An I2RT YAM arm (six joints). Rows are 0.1 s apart.
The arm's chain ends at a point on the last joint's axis. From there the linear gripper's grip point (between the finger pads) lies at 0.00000 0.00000 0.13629 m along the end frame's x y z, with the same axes.
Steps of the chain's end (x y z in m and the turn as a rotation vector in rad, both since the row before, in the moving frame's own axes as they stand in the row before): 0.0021, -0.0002, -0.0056, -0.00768, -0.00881, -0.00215; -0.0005, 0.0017, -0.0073, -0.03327, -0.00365, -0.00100; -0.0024, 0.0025, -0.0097, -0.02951, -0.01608, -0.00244; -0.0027, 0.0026, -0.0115, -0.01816, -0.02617, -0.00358; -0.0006, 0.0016, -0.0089, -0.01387, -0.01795, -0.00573; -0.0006, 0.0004, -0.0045, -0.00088, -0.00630, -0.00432; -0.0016, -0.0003, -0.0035, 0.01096, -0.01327, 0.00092
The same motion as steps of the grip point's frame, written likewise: 0.0009, 0.0008, -0.0056, -0.00768, -0.00881, -0.00215; -0.0010, 0.0062, -0.0074, -0.03327, -0.00365, -0.00100; -0.0046, 0.0065, -0.0098, -0.02951, -0.01608, -0.00244; -0.0063, 0.0051, -0.0116, -0.01816, -0.02617, -0.00358; -0.0030, 0.0035, -0.0089, -0.01387, -0.01795, -0.00573; -0.0015, 0.0005, -0.0045, -0.00088, -0.00630, -0.00432; -0.0034, -0.0018, -0.0035, 0.01096, -0.01327, 0.00092
